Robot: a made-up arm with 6 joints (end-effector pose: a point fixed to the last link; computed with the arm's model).
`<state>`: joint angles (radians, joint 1 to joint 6).
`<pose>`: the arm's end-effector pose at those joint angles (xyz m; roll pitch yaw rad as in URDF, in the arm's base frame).
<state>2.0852 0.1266 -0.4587 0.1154 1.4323 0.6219</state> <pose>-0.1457 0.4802 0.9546 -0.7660 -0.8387 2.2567</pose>
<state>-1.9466 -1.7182 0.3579 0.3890 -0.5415 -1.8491</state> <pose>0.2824 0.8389 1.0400 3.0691 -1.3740 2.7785</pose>
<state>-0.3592 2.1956 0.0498 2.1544 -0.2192 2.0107</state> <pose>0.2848 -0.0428 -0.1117 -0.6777 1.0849 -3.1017</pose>
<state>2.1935 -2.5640 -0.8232 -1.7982 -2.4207 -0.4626</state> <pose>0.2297 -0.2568 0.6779 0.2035 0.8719 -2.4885</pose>
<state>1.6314 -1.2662 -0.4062 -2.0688 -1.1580 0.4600</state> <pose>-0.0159 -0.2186 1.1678 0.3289 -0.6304 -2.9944</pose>
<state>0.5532 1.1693 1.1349 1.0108 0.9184 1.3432</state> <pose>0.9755 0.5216 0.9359 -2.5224 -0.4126 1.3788</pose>
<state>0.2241 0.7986 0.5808 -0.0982 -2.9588 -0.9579</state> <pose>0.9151 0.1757 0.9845 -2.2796 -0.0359 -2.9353</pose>
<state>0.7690 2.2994 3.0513 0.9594 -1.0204 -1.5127</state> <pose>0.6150 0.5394 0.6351 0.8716 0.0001 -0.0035</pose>
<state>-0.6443 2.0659 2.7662 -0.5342 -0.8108 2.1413</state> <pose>0.7425 -0.5885 0.6368 -1.7412 0.0331 -0.2661</pose>
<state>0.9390 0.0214 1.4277 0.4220 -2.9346 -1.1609</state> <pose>0.1046 0.0554 1.7979 0.2905 1.4830 -0.3464</pose>
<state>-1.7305 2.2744 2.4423 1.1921 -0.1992 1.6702</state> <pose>-0.1880 -0.8647 0.4224 -2.8382 -0.0918 -1.9162</pose>
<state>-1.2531 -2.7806 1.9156 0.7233 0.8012 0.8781</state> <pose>-0.1326 0.2451 -0.4067 -0.8630 0.7817 -0.5192</pose>
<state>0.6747 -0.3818 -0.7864 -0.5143 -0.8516 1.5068</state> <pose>0.1722 0.0693 0.9757 -0.4084 1.0381 1.4912</pose>
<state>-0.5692 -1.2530 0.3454 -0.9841 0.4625 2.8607</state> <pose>-0.3987 0.2736 1.3856 0.3309 -1.0925 -2.7712</pose>
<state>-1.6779 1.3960 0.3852 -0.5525 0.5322 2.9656</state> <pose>-0.1112 -0.7169 0.3198 -2.6377 0.5243 -1.9906</pose>
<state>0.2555 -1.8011 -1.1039 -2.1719 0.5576 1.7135</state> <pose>-0.1575 0.0783 0.8217 0.6989 -0.3209 -0.2223</pose>
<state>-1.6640 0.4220 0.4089 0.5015 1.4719 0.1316</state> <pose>-0.1045 -0.7277 1.2216 -1.4981 -1.0577 -0.3195</pose>
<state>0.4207 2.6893 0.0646 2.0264 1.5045 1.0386</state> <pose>-0.1677 -0.0360 -0.1700 -0.0540 -0.3564 2.2888</pose>
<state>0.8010 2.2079 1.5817 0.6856 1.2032 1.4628</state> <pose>0.7173 0.6165 0.0199 -2.0491 -0.3840 1.4919</pose>
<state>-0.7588 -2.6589 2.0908 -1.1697 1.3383 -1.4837</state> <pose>-0.2447 0.2885 -0.3634 1.5189 0.2178 -1.9206</pose>
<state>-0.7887 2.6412 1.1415 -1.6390 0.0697 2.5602</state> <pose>0.1887 -0.0701 -0.3442 -1.7288 1.4747 -1.5988</pose>
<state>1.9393 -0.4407 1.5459 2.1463 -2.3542 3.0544</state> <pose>0.1672 -0.4882 1.6772 -2.4522 0.9295 0.2551</pose>
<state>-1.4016 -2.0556 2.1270 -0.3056 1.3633 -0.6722</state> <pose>-0.1616 0.8944 -0.0145 0.4709 0.7068 -1.7991</pose>
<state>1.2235 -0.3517 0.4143 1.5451 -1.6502 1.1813</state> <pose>0.0466 0.0821 1.6201 -1.9886 0.0735 -0.3868</pose>
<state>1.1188 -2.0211 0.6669 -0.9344 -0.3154 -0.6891</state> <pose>-0.3933 -0.8417 0.7254 -1.3569 -0.6215 -2.3347</pose>
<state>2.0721 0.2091 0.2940 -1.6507 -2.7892 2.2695</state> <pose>-0.2619 0.5619 1.2022 -0.8029 0.0522 -1.4212</pose>
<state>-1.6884 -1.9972 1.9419 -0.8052 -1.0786 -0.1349</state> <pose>0.1221 0.9888 0.1663 -2.4766 -0.0885 0.7614</pose>
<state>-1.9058 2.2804 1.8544 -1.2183 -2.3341 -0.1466</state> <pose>-0.2796 -0.7575 0.0273 2.2605 -0.0585 0.4890</pose>
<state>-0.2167 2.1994 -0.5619 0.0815 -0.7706 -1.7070</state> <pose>0.0132 -0.0304 0.1892 -1.5163 -0.3880 2.9862</pose>
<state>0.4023 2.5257 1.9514 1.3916 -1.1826 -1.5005</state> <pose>0.7298 0.3092 -0.0424 -0.5655 0.3513 -0.9230</pose>
